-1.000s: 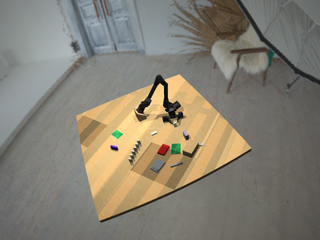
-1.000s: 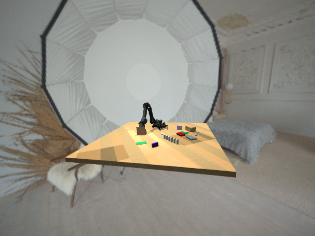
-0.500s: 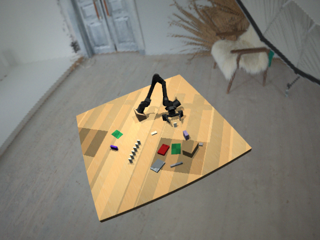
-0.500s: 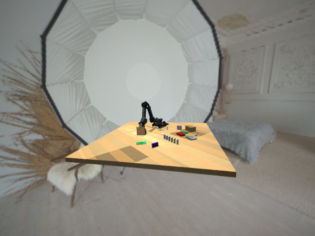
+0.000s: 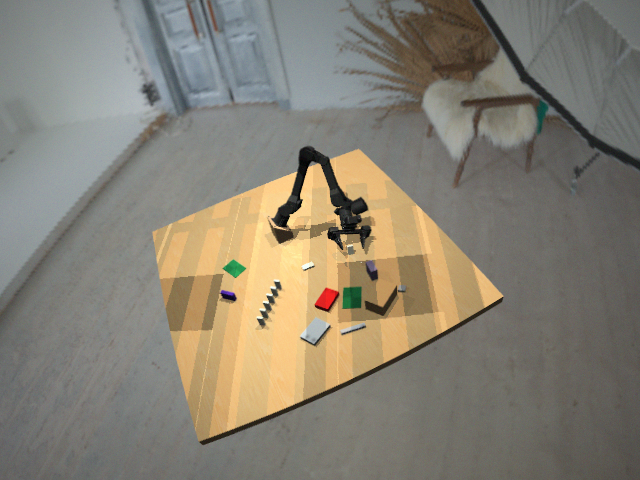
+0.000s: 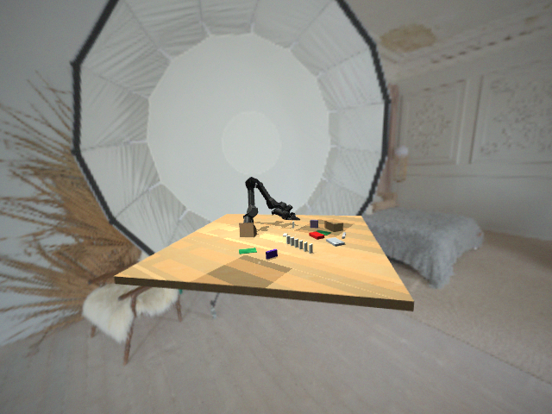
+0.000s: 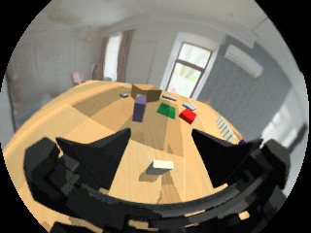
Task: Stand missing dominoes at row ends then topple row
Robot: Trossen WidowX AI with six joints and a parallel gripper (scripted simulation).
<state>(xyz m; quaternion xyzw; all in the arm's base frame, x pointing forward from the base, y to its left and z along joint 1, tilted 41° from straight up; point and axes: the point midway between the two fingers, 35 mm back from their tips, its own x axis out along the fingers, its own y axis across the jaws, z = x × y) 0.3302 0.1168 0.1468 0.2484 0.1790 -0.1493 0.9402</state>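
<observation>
Now: the lilac block 12 cm ahead of my gripper tip, 1 cm to the left of it and 4 cm below it. Also, from my gripper tip: red tile: 12 cm ahead, 22 cm to the right, 6 cm below; grey piece: 26 cm ahead, 5 cm to the left, 6 cm below; brown box: 26 cm ahead, 5 cm to the right, 4 cm below.
</observation>
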